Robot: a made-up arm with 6 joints. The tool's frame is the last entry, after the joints.
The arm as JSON. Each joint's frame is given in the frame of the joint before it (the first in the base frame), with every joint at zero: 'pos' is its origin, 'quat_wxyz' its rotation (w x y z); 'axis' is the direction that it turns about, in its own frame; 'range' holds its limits. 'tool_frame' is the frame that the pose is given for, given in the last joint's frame.
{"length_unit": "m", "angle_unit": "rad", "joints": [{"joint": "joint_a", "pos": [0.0, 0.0, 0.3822], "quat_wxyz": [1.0, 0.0, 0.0, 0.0], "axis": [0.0, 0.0, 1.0], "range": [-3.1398, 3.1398]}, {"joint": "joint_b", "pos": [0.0, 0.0, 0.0], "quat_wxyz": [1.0, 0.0, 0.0, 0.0], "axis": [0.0, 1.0, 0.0], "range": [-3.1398, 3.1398]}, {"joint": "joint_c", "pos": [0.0, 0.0, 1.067], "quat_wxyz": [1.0, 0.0, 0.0, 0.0], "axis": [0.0, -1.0, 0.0], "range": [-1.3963, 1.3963]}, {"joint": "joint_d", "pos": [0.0, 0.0, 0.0], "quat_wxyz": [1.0, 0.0, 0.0, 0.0], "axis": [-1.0, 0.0, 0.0], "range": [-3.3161, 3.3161]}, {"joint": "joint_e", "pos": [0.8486, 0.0, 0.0], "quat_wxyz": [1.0, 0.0, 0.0, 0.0], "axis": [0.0, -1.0, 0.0], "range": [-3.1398, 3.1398]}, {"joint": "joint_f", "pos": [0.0, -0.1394, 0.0], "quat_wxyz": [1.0, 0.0, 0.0, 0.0], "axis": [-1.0, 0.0, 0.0], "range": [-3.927, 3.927]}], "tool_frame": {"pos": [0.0, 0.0, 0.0], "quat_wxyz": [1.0, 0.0, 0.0, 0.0]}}
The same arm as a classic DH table. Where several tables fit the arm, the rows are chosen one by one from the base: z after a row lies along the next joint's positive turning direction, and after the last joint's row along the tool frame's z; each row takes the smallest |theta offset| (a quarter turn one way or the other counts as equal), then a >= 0, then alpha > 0; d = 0 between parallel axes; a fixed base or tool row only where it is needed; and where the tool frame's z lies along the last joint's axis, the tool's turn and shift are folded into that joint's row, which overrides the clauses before.
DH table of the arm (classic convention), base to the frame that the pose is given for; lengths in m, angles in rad. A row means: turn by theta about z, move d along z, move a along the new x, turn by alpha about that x. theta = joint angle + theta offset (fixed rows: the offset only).
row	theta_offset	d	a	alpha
joint_a	0	0.3822	0	-1.5708
joint_b	-1.5708	0	1.067	3.1416
joint_c	0	0	0	-1.5708
joint_d	0	-0.8486	0	1.5708
joint_e	0	0.1394	0	-1.5708
joint_f	1.5708	0	0	1.5708
tool (fixed)	-1.5708	0	0	0
Joint limits (rad, base to tool): -3.1398..3.1398 -3.1398..3.1398 -1.3963..1.3963 -3.3161..3.3161 -3.1398..3.1398 -3.927..3.927

